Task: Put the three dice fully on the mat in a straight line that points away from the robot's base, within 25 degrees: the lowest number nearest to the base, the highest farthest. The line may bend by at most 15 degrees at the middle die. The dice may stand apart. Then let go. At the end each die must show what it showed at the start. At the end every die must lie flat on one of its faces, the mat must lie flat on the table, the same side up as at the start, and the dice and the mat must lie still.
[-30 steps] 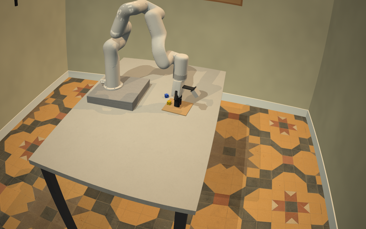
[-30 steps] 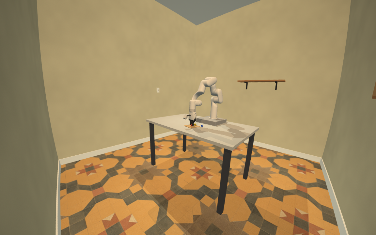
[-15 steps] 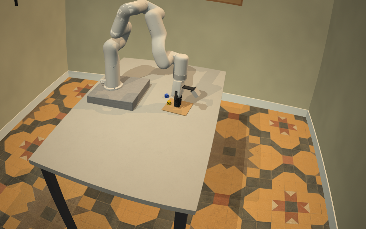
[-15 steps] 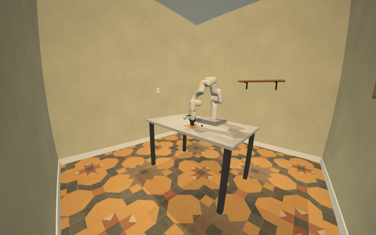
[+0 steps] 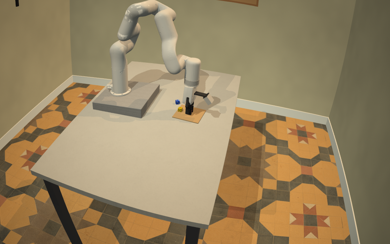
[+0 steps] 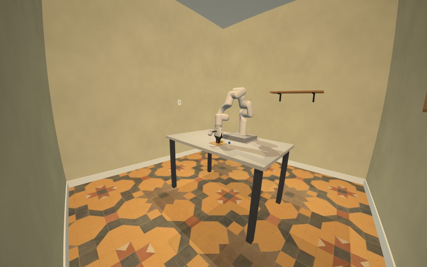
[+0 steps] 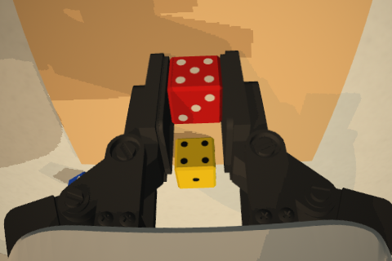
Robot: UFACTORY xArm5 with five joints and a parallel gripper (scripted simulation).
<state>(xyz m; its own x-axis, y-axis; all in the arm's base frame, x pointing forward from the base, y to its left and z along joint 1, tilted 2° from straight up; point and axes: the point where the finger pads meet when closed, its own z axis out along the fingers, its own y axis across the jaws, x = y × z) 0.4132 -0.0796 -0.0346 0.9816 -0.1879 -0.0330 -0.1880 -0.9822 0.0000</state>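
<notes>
Now: the red die 10 mm below my hand. Round my hand: blue die (90 mm to the left, 80 mm behind, 20 mm below); yellow die (50 mm behind, 10 mm to the left, 10 mm below); mat (20 mm below).
</notes>
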